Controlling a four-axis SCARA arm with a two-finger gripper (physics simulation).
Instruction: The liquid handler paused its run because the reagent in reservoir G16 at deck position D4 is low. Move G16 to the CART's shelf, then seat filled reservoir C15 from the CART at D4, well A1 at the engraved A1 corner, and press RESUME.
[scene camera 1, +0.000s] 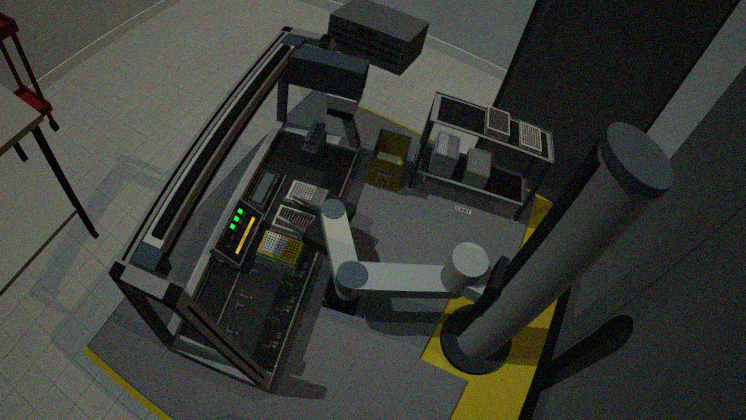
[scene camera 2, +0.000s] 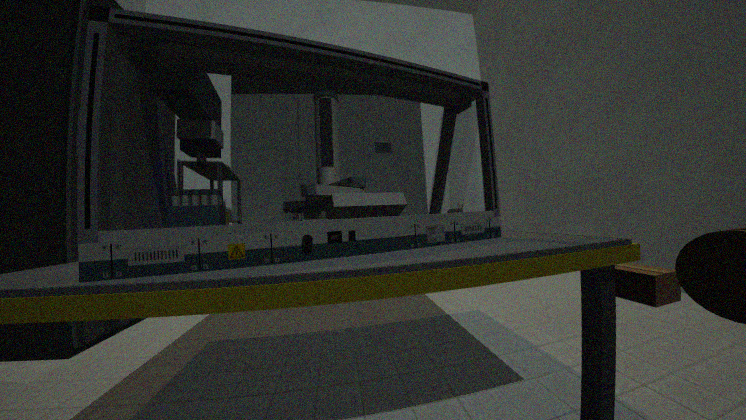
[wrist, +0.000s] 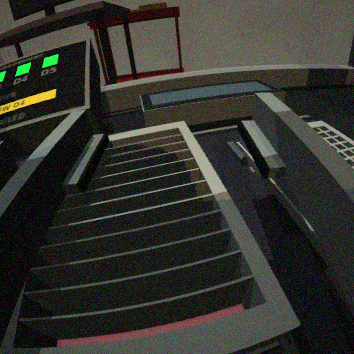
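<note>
Reservoir G16, a pale-rimmed tray with crosswise ribs and a pink strip at its near end, sits on the deck. My gripper is drawn in to a narrow stance and holds nothing. In the wrist view the left finger overlaps the reservoir's left rim, and a dark gap shows between its right rim and the right finger. The CART stands to the right; its lower shelf bears two blocky items and its top two pale plates. Labels are unreadable, so C15 cannot be told. RESUME cannot be made out.
A yellow-framed rack and a white gridded plate flank the reservoir. The status display shows green marks and an amber bar. A yellow bin stands between deck and CART. The handler's frame posts surround the deck.
</note>
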